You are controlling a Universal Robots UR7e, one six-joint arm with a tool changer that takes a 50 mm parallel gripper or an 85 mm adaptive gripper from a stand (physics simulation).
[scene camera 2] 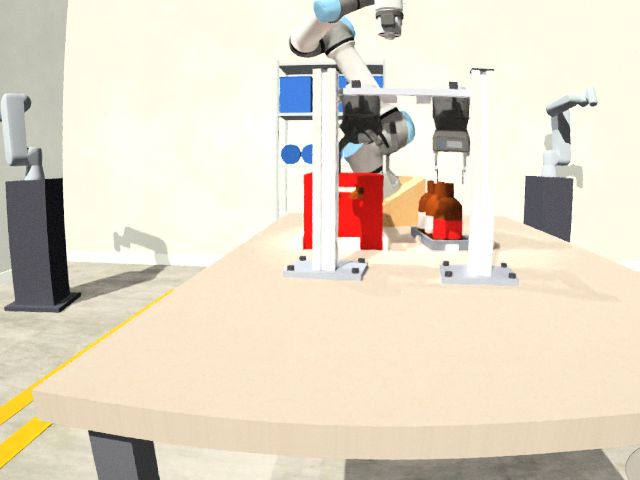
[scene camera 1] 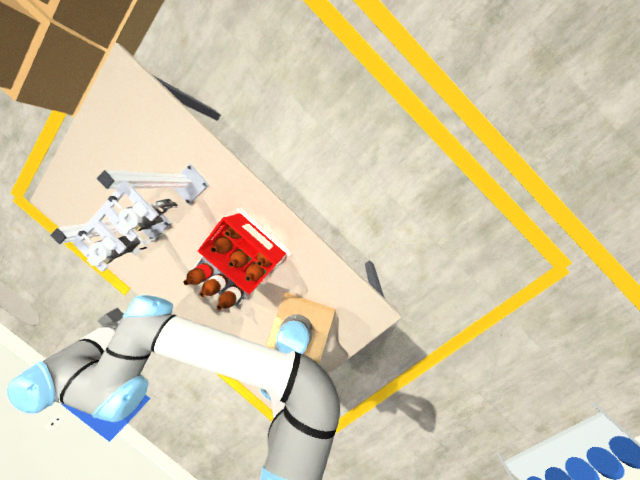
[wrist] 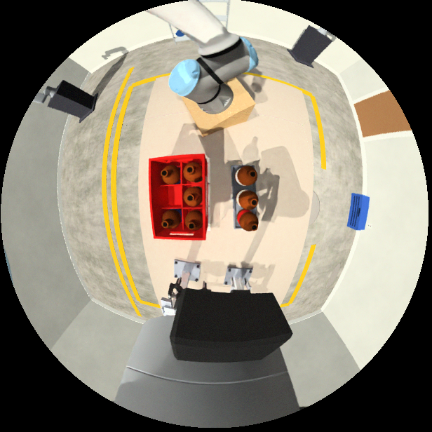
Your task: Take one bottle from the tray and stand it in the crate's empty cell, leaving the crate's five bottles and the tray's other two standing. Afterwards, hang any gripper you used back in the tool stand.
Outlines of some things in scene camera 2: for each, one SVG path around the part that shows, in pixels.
A black adaptive gripper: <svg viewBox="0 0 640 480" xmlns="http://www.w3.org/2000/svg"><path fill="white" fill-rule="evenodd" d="M343 96L343 120L341 124L339 123L339 128L344 133L344 136L339 141L339 173L341 173L340 152L349 142L353 144L371 144L375 142L383 152L382 174L386 174L386 171L390 169L390 155L399 150L396 124L394 122L381 123L379 96ZM382 129L386 129L386 132L391 135L392 147L387 148L378 137ZM361 84L361 88L377 88L376 85Z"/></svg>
A red-labelled bottle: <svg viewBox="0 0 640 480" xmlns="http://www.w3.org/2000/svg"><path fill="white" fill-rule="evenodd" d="M444 183L443 197L434 206L433 240L462 240L463 208L459 200L454 198L454 183Z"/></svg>
